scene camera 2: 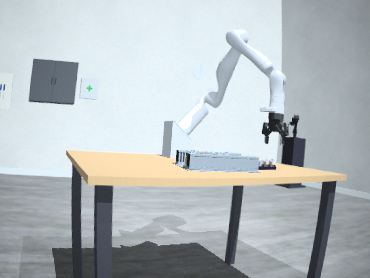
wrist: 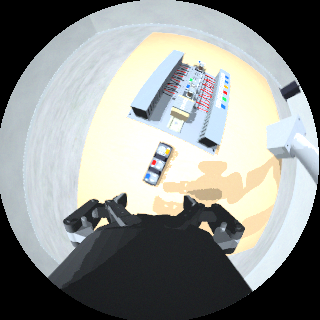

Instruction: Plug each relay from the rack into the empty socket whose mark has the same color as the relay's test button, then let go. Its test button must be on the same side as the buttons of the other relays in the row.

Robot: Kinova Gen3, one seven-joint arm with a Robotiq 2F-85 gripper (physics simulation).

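Places are measured from the arm's base along level axes (x down, y right, z back), in metres.
Pixels of known places: gripper, between the fingertips: (scene camera 2: 274,144) (wrist: 154,200); arm's base, origin of its link: (scene camera 2: 180,132) (wrist: 295,142).
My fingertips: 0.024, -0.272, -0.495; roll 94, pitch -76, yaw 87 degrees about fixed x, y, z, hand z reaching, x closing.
For each thing: its middle in the pictures, then the offset to it from my fingertips, as dx, dy, dz. "spot": a spot on its surface instead. Level surfaces: height alone.
- dark relay rack, middle of its body: (wrist: 157,163) (scene camera 2: 264,166) +0.105, +0.053, -0.012
- red button, middle of its body: (wrist: 157,163) +0.090, +0.053, -0.012
- blue button, middle of its body: (wrist: 151,176) +0.090, +0.021, -0.016
- panel's base plate, a spot on its surface: (wrist: 192,135) spot: +0.114, +0.150, +0.060
- wooden table, height of its surface: dx +0.117
The dark relay rack (scene camera 2: 268,168) (wrist: 160,157) stands on the table beside the panel's end. It holds three relays: one with a yellow button (wrist: 163,149), one with a red button (wrist: 156,164) and one with a blue button (wrist: 151,176). In the wrist view the socket row (wrist: 196,79) runs along the middle of the panel. Relays with green and blue buttons stand near its close end, another with blue at its far end. Colored marks (wrist: 225,92) line the right duct: blue, yellow, red, green, blue. My gripper (scene camera 2: 275,139) (wrist: 154,200) is open and empty, high above the table near the rack.
Two tall grey ducts (scene camera 2: 222,162) (wrist: 157,84) flank the socket row, with red and black wires between. The panel's base plate (wrist: 192,135) lies on the wooden table (scene camera 2: 125,165) (wrist: 110,135). The arm's base (scene camera 2: 169,139) (wrist: 282,136) stands at the table's edge.
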